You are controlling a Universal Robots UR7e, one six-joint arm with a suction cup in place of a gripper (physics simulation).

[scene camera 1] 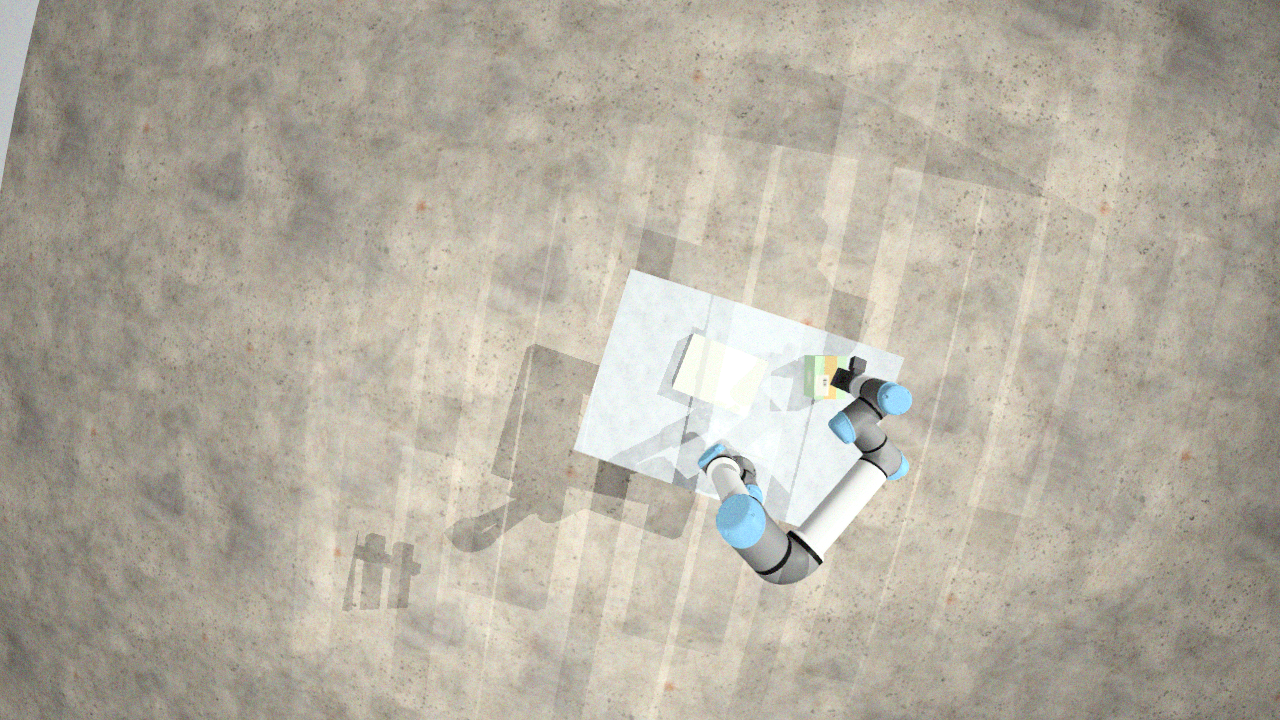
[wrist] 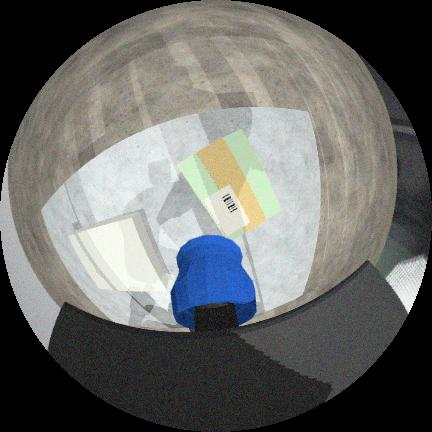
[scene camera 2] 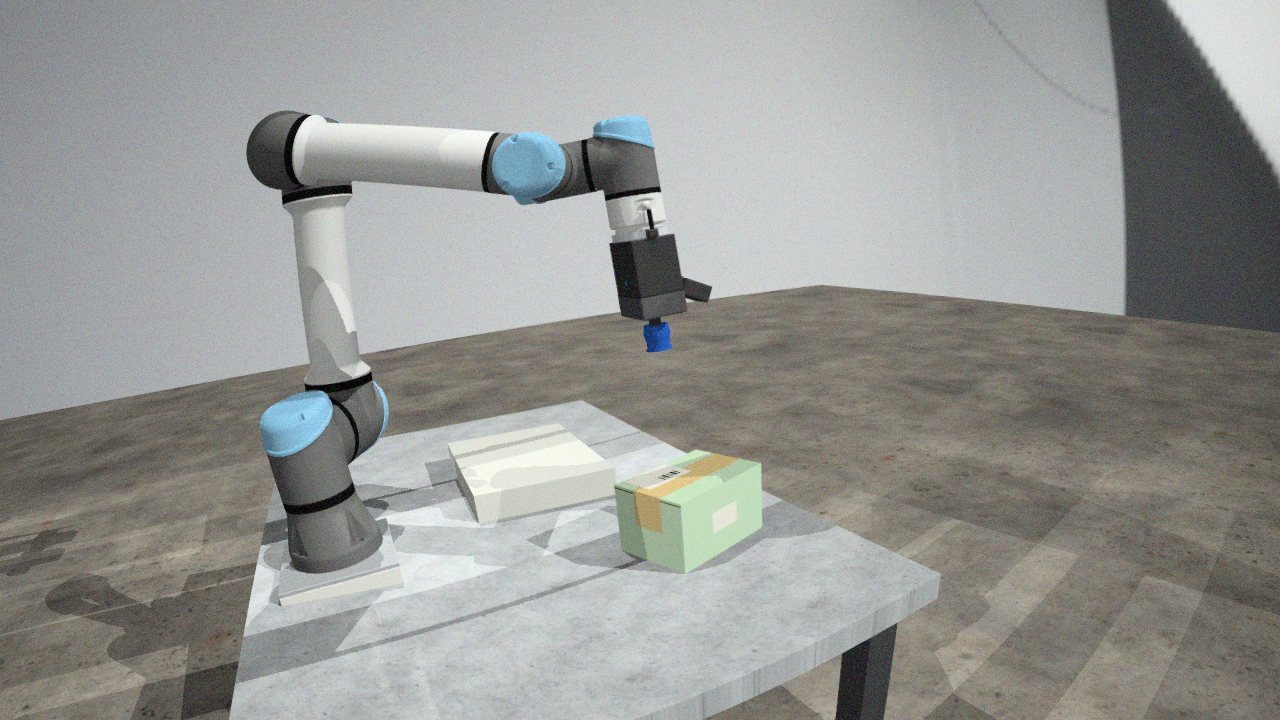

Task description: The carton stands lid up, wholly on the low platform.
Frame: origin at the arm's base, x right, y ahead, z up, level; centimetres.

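Seen in the pictures: end effector, tool point: (wrist: 209, 262) (scene camera 2: 659, 348); arm's base, origin of the base link: (scene camera 2: 337, 550).
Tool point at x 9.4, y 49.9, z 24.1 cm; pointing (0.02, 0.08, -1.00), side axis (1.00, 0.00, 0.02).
Note:
Offsets run from my tool point to a thing's middle. Level surfaces: height alone.
A light green carton {dx +5.5, dy +0.6, dz -21.5 cm} (scene camera 1: 814, 377) (scene camera 2: 726, 488) (wrist: 260, 185) with orange tape and a white barcode label on its top stands on the table, beside the low platform and apart from it. Its taped lid faces up. The low platform {dx -32.7, dy -14.9, dz -24.1 cm} (scene camera 1: 716, 371) (scene camera 2: 537, 470) (wrist: 110, 250) is a flat cream block on the table. My gripper, a blue suction cup (scene camera 2: 657, 338) (wrist: 212, 270), hangs well above the carton, touching nothing, with suction off. In scene camera 1 the arm's tool covers part of the carton and hides the cup.
The grey-white table {dz -26.5 cm} (scene camera 1: 617, 358) (scene camera 2: 572, 644) (wrist: 295, 150) carries the carton, the platform and the arm's base plate (scene camera 2: 344, 582). The base stands at one long edge of the table. Shadows of the arm fall across the table top.

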